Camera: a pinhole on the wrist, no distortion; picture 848 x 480 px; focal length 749.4 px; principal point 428.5 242.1 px. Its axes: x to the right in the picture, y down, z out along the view. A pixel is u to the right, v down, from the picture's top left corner.
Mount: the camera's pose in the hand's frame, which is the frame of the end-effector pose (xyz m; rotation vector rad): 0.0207 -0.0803 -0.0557 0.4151 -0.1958 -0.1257
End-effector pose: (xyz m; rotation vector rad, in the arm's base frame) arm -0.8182 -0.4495 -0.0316 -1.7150 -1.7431 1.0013
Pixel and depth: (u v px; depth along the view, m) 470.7 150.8 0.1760
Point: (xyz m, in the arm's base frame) -0.9968 -0.4632 0.0443
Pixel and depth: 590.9 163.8 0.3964
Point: -1.2280 -0.4634 0.0082
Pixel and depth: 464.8 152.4 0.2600
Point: -1.0772 -0.4880 0.0356
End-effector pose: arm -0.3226 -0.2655 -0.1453 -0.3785 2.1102 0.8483
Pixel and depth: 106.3 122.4 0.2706
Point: -0.0317 -0.3160 -0.1826
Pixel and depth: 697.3 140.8 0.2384
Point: -0.1493 -0.3130 -0.3501
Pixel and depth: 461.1 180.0 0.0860
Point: -0.2517 -0.3403 -0.2111
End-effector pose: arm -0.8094 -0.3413 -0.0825 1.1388 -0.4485 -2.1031
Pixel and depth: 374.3 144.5 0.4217
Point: -1.1343 -0.0724 -0.0263
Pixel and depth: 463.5 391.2 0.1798
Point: -0.9568 -0.2563 -0.0805
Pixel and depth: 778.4 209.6 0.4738
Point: -1.3196 -0.2232 -0.1271
